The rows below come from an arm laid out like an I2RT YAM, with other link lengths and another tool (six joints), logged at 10 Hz.
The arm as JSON. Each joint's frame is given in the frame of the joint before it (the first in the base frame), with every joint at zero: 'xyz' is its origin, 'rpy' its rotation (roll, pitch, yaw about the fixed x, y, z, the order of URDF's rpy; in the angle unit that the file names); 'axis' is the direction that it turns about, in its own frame. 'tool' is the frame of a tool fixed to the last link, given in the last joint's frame.
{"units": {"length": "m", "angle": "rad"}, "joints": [
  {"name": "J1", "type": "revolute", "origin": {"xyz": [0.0, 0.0, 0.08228], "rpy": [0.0, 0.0, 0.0]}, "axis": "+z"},
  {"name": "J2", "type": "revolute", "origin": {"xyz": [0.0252, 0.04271, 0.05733], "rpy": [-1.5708, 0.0, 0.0]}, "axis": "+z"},
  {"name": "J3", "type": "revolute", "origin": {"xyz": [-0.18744, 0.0, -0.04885], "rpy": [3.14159, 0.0, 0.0]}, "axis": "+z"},
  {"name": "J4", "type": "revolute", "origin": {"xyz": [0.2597, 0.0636, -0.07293], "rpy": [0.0, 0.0, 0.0]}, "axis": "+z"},
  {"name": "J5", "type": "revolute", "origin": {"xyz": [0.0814, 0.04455, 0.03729], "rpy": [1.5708, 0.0, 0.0]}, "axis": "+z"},
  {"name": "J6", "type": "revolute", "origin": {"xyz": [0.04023, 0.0, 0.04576], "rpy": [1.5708, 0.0, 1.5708]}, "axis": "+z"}
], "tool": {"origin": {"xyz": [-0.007, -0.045, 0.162], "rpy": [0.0, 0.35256, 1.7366]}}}
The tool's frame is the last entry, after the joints.
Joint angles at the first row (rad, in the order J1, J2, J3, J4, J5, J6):
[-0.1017 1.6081 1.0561 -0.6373 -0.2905 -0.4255]
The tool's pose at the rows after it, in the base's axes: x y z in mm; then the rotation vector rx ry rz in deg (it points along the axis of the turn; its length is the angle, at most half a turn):
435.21 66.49 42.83 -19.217 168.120 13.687
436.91 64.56 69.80 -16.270 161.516 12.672
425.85 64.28 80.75 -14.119 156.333 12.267
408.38 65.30 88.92 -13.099 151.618 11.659
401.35 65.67 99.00 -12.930 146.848 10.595
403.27 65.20 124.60 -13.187 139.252 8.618
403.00 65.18 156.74 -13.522 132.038 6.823
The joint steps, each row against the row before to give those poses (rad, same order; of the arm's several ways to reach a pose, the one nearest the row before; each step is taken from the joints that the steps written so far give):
[0.0000 -0.1350 -0.0671 0.0424 -0.0004 0.0293]
[0.0000 -0.1534 -0.1175 0.0934 0.0004 0.0447]
[0.0000 -0.1747 -0.1675 0.0928 0.0000 0.0362]
[0.0000 -0.2133 -0.1778 0.0526 -0.0004 0.0214]
[0.0000 -0.1506 -0.1182 0.0546 0.0000 0.0088]
[0.0000 -0.1290 -0.0900 0.0980 0.0004 0.0049]
[0.0000 -0.1209 -0.0553 0.0637 -0.0004 0.0031]

